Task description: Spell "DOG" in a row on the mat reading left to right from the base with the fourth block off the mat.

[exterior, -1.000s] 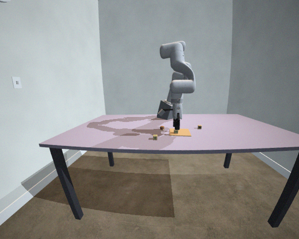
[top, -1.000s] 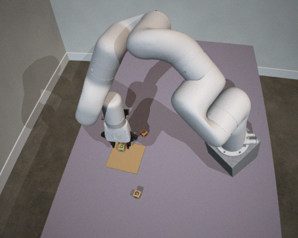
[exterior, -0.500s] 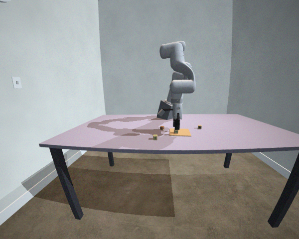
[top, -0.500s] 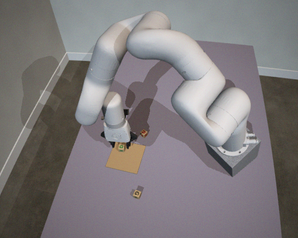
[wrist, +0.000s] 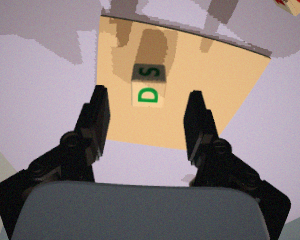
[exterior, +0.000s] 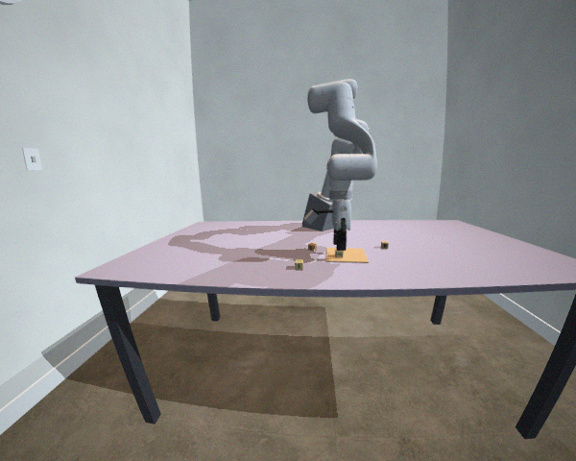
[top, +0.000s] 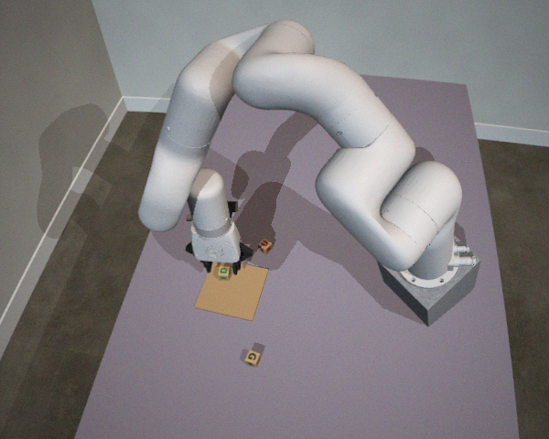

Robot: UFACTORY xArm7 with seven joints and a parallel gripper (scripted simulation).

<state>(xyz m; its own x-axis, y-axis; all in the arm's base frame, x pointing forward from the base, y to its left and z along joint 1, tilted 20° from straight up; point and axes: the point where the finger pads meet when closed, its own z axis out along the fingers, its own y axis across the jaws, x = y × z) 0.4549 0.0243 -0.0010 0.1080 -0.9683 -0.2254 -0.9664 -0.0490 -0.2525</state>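
My hand is 40 mm above the D block. The rest, counted from my hand: G block (190 mm to the left, 120 mm behind, 40 mm below); then mat (50 mm below, 30 mm to the left, 30 mm behind); then O block (130 mm to the right, 100 mm ahead, 40 mm below).
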